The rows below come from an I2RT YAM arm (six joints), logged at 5 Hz.
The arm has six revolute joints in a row. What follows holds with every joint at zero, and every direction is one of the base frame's.
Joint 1 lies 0.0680 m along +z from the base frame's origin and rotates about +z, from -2.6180 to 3.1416 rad.
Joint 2 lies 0.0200 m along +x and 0.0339 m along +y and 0.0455 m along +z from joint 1 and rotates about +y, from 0.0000 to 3.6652 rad.
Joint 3 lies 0.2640 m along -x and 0.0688 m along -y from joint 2 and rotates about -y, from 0.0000 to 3.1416 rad.
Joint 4 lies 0.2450 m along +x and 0.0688 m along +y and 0.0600 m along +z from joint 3 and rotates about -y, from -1.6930 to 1.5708 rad.
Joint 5 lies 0.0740 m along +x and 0.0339 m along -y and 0.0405 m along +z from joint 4 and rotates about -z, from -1.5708 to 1.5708 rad.
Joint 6 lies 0.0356 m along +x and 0.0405 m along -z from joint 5 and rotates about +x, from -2.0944 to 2.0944 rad.
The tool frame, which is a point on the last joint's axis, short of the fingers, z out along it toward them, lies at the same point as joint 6; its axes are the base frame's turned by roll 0.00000, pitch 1.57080 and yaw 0.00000 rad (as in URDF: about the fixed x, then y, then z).
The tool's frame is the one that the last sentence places.
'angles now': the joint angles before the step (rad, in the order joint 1, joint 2, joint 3, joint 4, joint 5, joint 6). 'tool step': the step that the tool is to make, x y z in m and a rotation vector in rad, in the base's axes. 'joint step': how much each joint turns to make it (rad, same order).
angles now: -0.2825 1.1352 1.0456 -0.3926 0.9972 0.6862
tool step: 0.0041 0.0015 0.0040 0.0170 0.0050 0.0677
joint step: 0.0054 0.0070 0.0191 0.0005 -0.0622 -0.0268
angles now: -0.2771 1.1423 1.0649 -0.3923 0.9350 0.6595
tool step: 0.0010 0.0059 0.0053 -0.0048 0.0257 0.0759
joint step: 0.0205 -0.0097 0.0108 0.0010 -0.0447 -0.0569
